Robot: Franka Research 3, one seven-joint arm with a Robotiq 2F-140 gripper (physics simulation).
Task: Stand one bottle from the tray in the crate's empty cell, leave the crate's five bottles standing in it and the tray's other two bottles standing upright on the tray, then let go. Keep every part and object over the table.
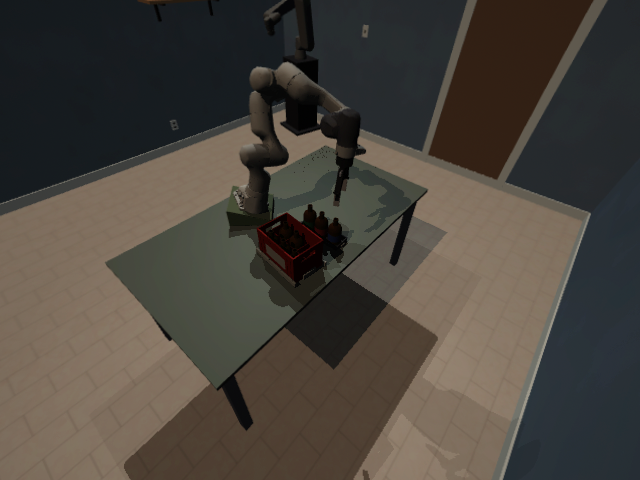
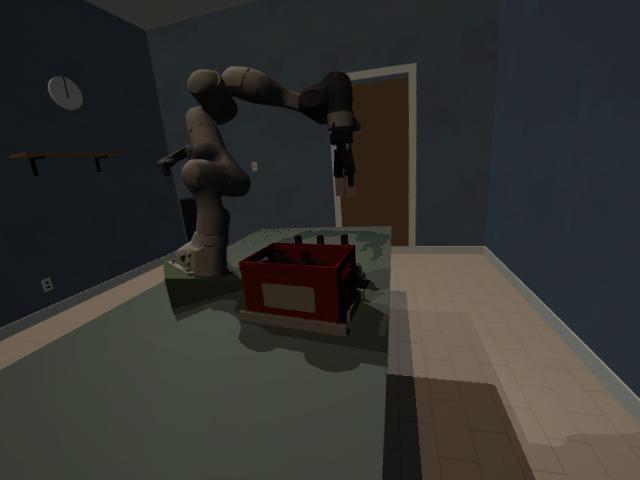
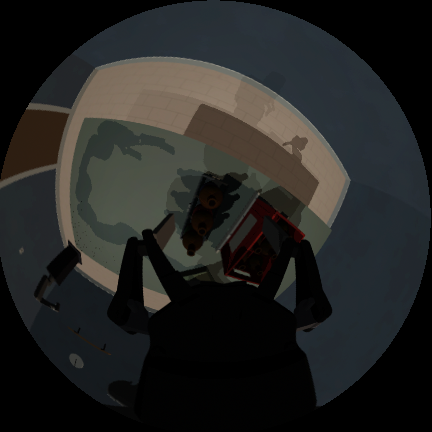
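The red crate [image 1: 305, 266] [image 2: 330, 289] [image 3: 297, 230] stands on the table with dark brown bottles inside; its walls and the gloom hide their number and the empty cell. Beside it, three brown bottles stand upright in a row on the dark tray [image 3: 193, 207]: one with a green label [image 1: 310, 215] [image 3: 192, 243], one with a red label [image 1: 321, 224] [image 3: 202, 221] and one with a blue label [image 1: 334, 230] [image 3: 211, 194]. My gripper [image 1: 340, 194] [image 2: 345, 187] [image 3: 218, 222] is open and empty, pointing down, well above the table and higher than the bottle tops.
The crate sits on a pale base [image 2: 289, 320] near the long edge of the green table [image 1: 180, 279] [image 2: 206, 392]. The arm's own base block [image 1: 250, 219] [image 2: 201, 291] stands behind the crate. A second dark arm [image 1: 305, 31] stands off the table at the back.
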